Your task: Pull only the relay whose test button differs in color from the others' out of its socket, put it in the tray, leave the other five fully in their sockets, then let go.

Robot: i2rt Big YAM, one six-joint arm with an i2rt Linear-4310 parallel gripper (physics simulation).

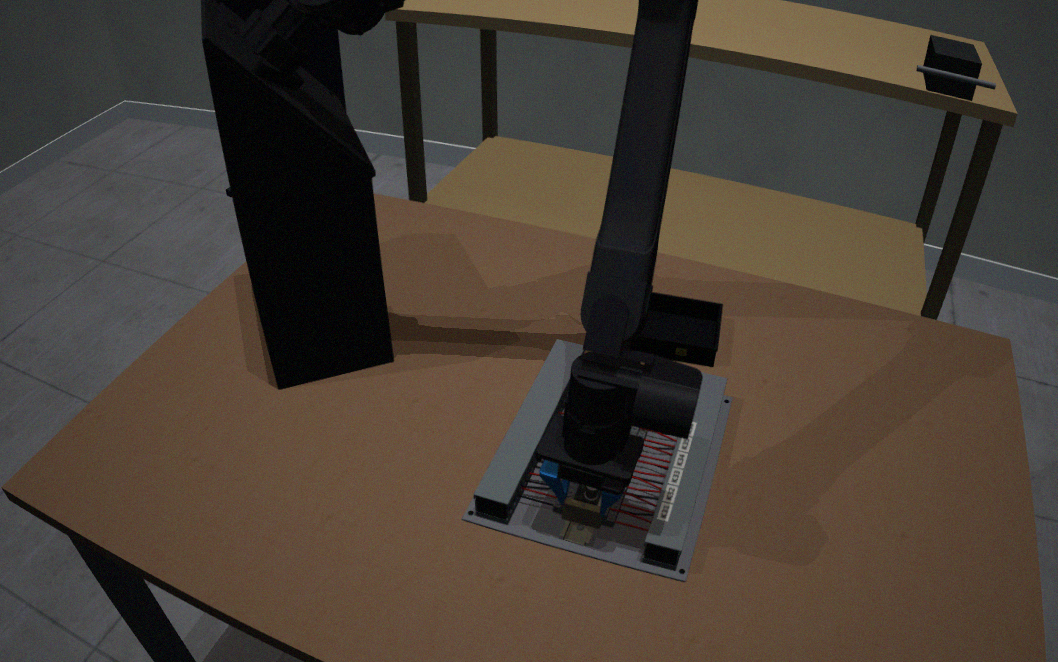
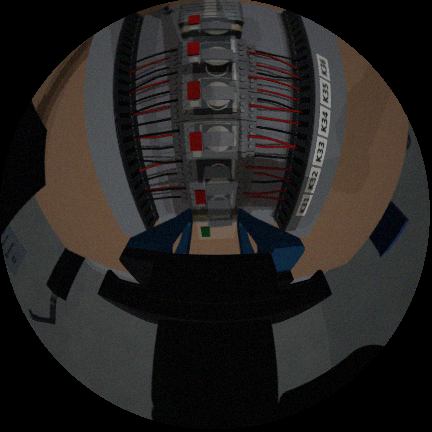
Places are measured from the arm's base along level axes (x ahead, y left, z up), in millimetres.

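Where they show: gripper, fingertip midpoint: (image 1: 583, 506) (image 2: 214, 213); arm's base at its link origin: (image 1: 256, 61).
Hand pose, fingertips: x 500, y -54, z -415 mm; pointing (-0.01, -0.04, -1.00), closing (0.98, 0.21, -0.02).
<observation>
Each offset is from my fingertips to the top centre of the thing. "*": to the spot under its first point.
The relay with the green test button {dz +39, dx -2, dy +15 mm} (image 2: 205, 231) is at the near end of the row, between my blue fingers. My gripper (image 1: 583, 499) (image 2: 214, 213) is shut on it, low over the near end of the panel {dz -25, dx -27, dy +115 mm} (image 1: 608, 552). Whether it has risen from its socket cannot be told. The other five relays stand in a row beyond it, with red buttons; one relay {dz +34, dx -16, dy +71 mm} (image 2: 195, 141) shows mid-row and the closest one {dz +36, dx -9, dy +41 mm} (image 2: 200, 197) is just past my fingertips. The black tray {* dz -10, dx +0, dy +343 mm} (image 1: 702, 351) stands behind the panel, partly hidden by my arm.
Grey wire ducts {dz +8, dx -125, dy +93 mm} (image 1: 514, 437) (image 2: 102, 150) run along both sides of the relay row, with red and black wires between. A label strip {* dz +8, dx +74, dy +92 mm} (image 2: 320, 151) reads K31 to K36. A tall black pedestal (image 1: 312, 257) stands at the left. A second table (image 1: 780, 46) is behind.
</observation>
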